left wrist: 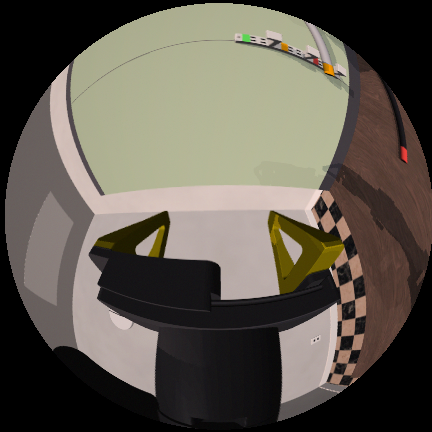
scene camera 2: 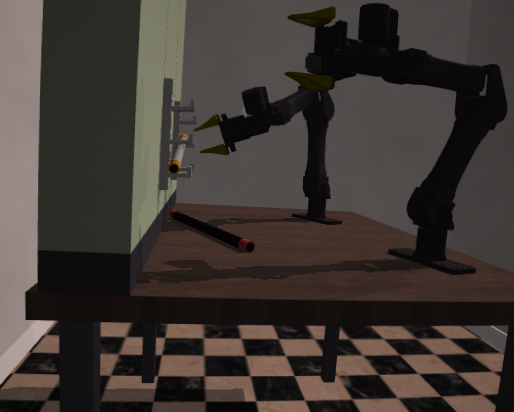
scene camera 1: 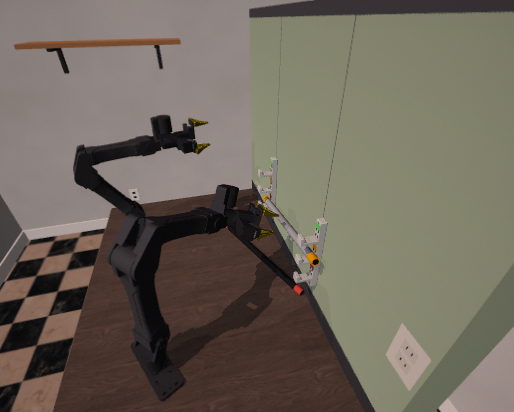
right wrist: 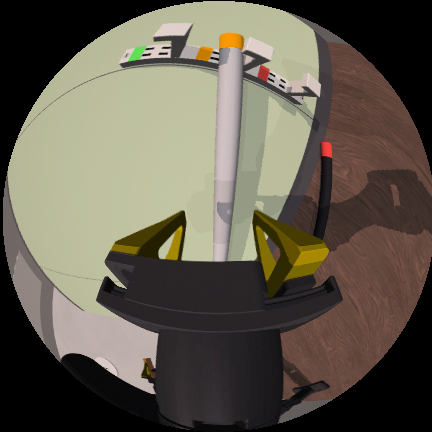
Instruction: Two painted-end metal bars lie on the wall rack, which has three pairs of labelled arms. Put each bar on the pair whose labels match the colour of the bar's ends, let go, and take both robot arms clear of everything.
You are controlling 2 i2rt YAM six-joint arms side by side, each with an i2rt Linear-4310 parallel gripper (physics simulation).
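Places are measured from the left arm's base along level axes (x ahead, y up, z right), in metres.
Pixels of known places: left gripper, fingertip midpoint: (left wrist: pixel 218 215) (scene camera 2: pixel 287 44) (scene camera 1: pixel 208 133); right gripper, fingertip midpoint: (scene camera 2: pixel 196 141) (scene camera 1: pixel 276 224) (right wrist: pixel 218 215); left arm's base at its link origin: (scene camera 2: pixel 428 262) (scene camera 1: pixel 138 235); right arm's base at its link origin: (scene camera 2: pixel 315 219) (scene camera 1: pixel 156 364).
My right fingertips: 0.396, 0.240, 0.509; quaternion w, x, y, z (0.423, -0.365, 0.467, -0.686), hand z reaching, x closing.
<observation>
Ahead of a thing's pixels: the offset from my right fingertips to its top centre, as dx, dy, dz. "pt": to the spot under its first point. Level surfaces: height alone.
The grey bar with orange ends (scene camera 1: pixel 287 226) (scene camera 2: pixel 179 151) (left wrist: pixel 320 40) (right wrist: pixel 228 115) is on the wall rack @[-0.010, +0.128, +0.176] (scene camera 1: pixel 322 228) (scene camera 2: pixel 168 100) (right wrist: pixel 189 53), tilted. Its end at the rack's nearer bracket in scene camera 1 is at the middle, orange-labelled arm; its other end is lower, at the lowest, red-labelled arm. The black bar with red ends @[+0.000, -0.214, -0.112] (scene camera 1: pixel 267 259) (scene camera 2: pixel 210 231) (left wrist: pixel 397 112) (right wrist: pixel 325 190) lies on the table. My right gripper (scene camera 1: pixel 276 224) (scene camera 2: pixel 197 141) (right wrist: pixel 218 215) is partly open, in front of the grey bar. My left gripper (scene camera 1: pixel 209 134) (scene camera 2: pixel 286 46) (left wrist: pixel 218 215) is wide open, higher and away from the rack.
The green wall (scene camera 1: pixel 425 150) (scene camera 2: pixel 90 150) stands behind the rack along the table @[dy -0.240] (scene camera 1: pixel 225 350) (scene camera 2: pixel 300 280). A wooden shelf (scene camera 1: pixel 100 43) hangs on the grey wall behind the arms. A wall socket plate @[pt -0.080, +0.023, +0.535] (scene camera 1: pixel 408 380) is low on the green wall.
</observation>
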